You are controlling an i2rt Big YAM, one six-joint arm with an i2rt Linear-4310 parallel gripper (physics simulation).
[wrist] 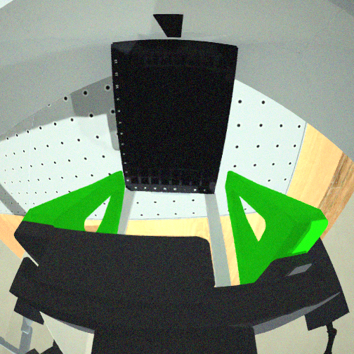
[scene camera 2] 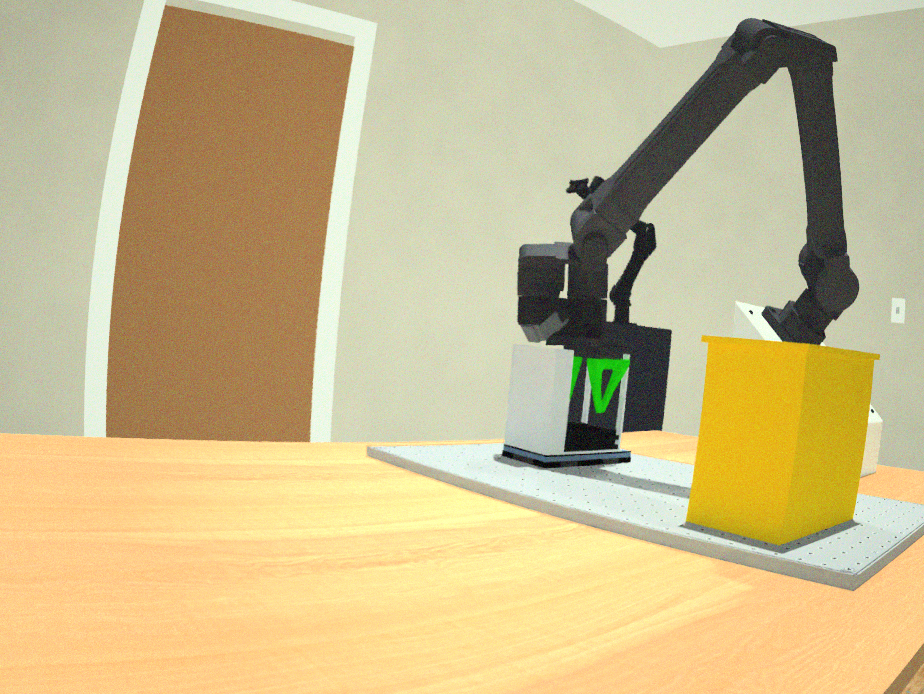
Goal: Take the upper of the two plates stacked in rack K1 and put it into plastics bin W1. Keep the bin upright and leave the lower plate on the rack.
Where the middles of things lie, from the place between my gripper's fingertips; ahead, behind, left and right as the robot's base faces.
Labels:
Right now the yellow bin W1 (scene camera 2: 783,426) is 100 mm ahead of my hand, 400 mm to the left of it and 20 mm above it.

